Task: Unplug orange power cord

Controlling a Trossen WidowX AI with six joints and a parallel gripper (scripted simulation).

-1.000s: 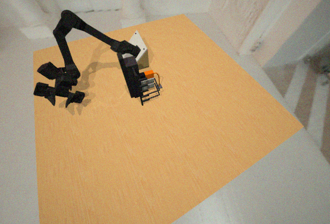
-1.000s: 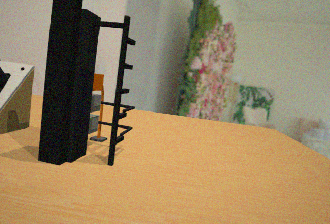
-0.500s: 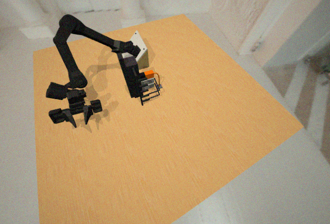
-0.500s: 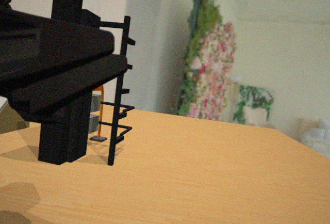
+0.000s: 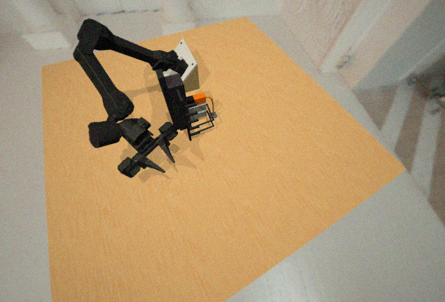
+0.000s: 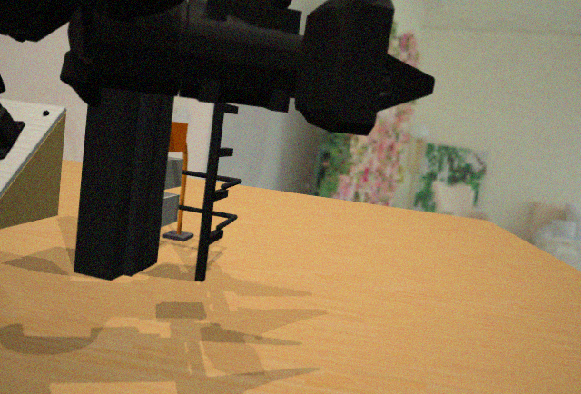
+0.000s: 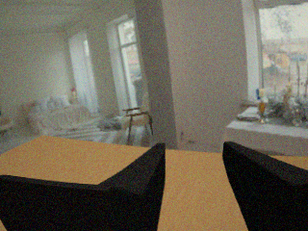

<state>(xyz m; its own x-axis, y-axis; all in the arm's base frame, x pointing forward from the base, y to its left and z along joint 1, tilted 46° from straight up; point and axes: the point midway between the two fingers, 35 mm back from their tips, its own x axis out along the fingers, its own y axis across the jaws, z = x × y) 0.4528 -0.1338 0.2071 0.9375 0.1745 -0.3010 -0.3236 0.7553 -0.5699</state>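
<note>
Now: the orange plug 230 mm behind my gripper tip, 180 mm to the left of it and 60 mm below it. Round my gripper tip: grey base: 230 mm behind, 260 mm to the left, 200 mm below; black upright block: 250 mm behind, 90 mm to the left, 50 mm below.
</note>
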